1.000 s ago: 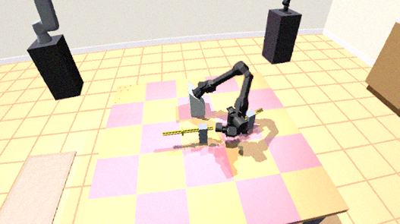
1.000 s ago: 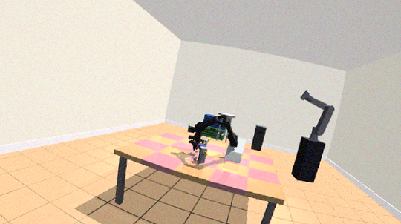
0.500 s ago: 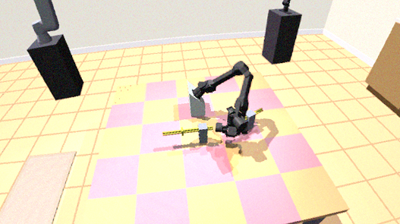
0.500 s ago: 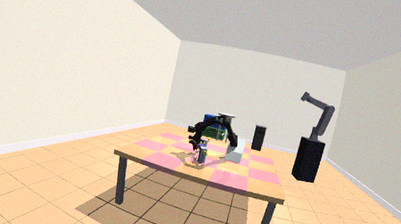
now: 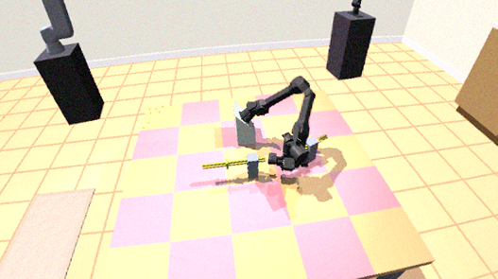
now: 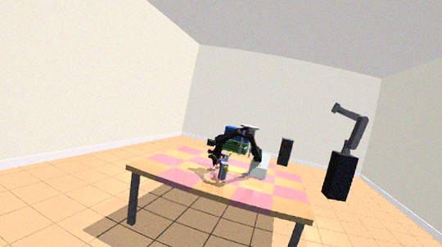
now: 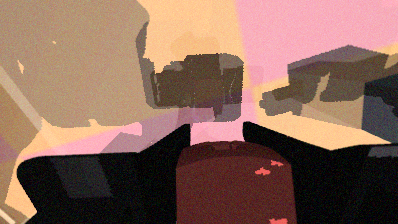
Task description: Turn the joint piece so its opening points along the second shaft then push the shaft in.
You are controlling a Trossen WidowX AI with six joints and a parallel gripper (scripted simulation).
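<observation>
The dark red joint piece is 50 mm above my gripper tip, 10 mm to the left of it and 10 mm behind it.
</observation>
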